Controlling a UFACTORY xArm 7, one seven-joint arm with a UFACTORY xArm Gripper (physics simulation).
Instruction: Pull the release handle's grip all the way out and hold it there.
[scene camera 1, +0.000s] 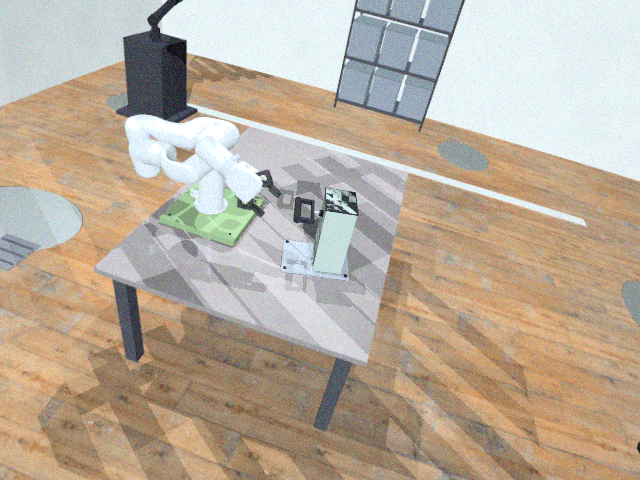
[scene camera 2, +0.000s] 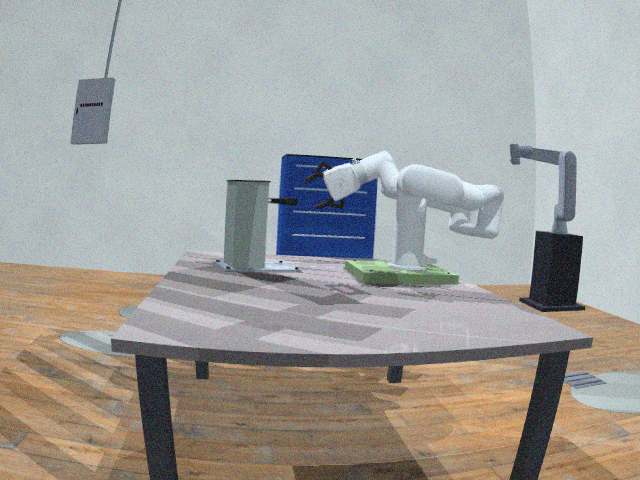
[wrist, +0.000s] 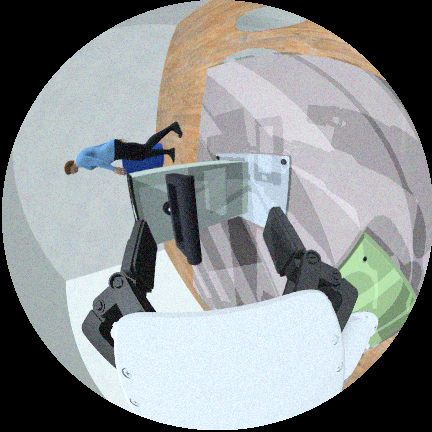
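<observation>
The release handle's grip (scene camera 1: 297, 210) (scene camera 2: 287, 201) (wrist: 186, 220) is a black rectangular loop on the side of a tall pale green post (scene camera 1: 334, 242) (scene camera 2: 245, 224) (wrist: 220, 187), near its top. A short stem joins the two; the loop stands a little off the post's face. The post stands on a light plate (scene camera 1: 295, 250) (wrist: 272, 185) with bolts. My gripper (scene camera 1: 271, 203) (scene camera 2: 311, 194) (wrist: 208, 227) is open and empty, on the arm's side of the grip and apart from it. In the wrist view the grip appears between the fingers, nearer the left one, farther off and slightly tilted.
The white arm stands on a green base (scene camera 1: 230, 237) (scene camera 2: 434, 279) (wrist: 375, 285) on the grey table (scene camera 1: 330, 328) (scene camera 2: 439, 325). A blue cabinet (scene camera 2: 330, 248) stands behind the table. A person in a blue shirt (wrist: 97, 155) shows beyond the post in the wrist view.
</observation>
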